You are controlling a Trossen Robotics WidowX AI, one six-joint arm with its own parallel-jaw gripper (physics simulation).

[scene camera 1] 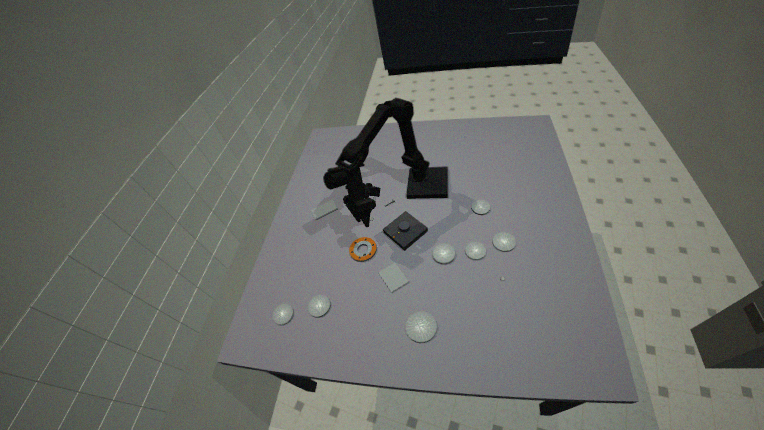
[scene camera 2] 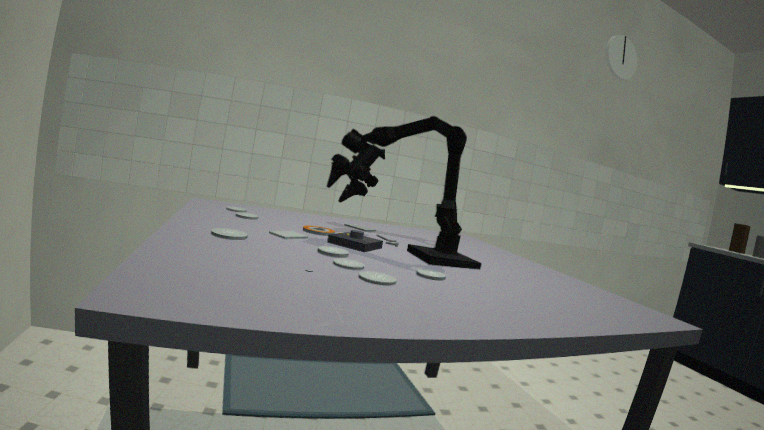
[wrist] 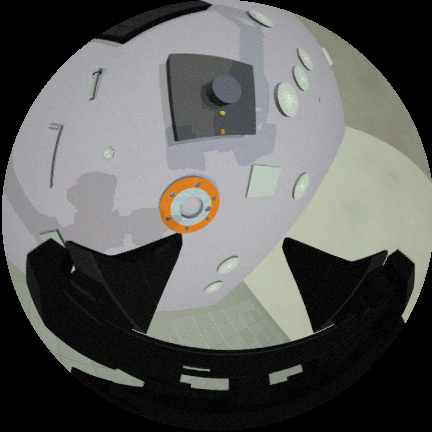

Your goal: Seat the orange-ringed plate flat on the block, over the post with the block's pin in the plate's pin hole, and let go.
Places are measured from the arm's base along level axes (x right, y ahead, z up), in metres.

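Pixels of known places: gripper, fingertip midpoint: [scene camera 1: 363, 224] [scene camera 2: 333, 194] [wrist: 233, 241]; arm's base, link origin: [scene camera 1: 419, 176] [scene camera 2: 446, 251].
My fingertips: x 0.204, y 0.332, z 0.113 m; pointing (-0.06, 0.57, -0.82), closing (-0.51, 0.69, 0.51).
Ahead of a thing's pixels: the offset from my fingertips to its middle. "*": to the spot under its first point. Level surfaces: height alone.
The orange-ringed plate @[dx +0.028, dy +0.022, dz -0.127 m] [scene camera 1: 352, 249] [scene camera 2: 306, 229] [wrist: 165, 206] lies flat on the table, apart from the block, with a pale inner ring, a centre opening and several small holes. The dark square block @[dx -0.137, dy -0.049, dz -0.111 m] [scene camera 1: 405, 241] [scene camera 2: 355, 243] [wrist: 192, 100] carries a round post @[* dx -0.138, dy -0.048, dz -0.089 m] [scene camera 1: 404, 225] [scene camera 2: 357, 233] [wrist: 227, 89]. A small yellow pin @[* dx -0.113, dy -0.028, dz -0.103 m] [wrist: 222, 113] stands beside the post, with an orange mark @[* dx -0.096, dy -0.010, dz -0.107 m] [wrist: 223, 131] near the block's edge. My gripper [scene camera 1: 364, 220] [scene camera 2: 334, 193] [wrist: 233, 241] is open and empty, well above the table; in the wrist view the plate shows beyond the left fingertip.
Several pale round discs @[dx -0.185, dy +0.332, dz -0.128 m] [scene camera 1: 421, 326] [scene camera 2: 229, 233] @[dx -0.277, dy +0.065, dz -0.128 m] [wrist: 287, 99] are spread over the table @[dz -0.132 m] [scene camera 1: 523, 341]. A pale square tile @[dx -0.093, dy +0.148, dz -0.130 m] [scene camera 1: 394, 277] [scene camera 2: 288, 233] [wrist: 263, 181] lies near the plate. A bolt @[dx -0.071, dy -0.203, dz -0.127 m] [wrist: 95, 84], a thin hooked piece @[dx +0.038, dy -0.233, dz -0.129 m] [wrist: 56, 155] and a hex nut @[dx +0.005, dy -0.128, dz -0.132 m] [wrist: 108, 153] lie on the arm's side.
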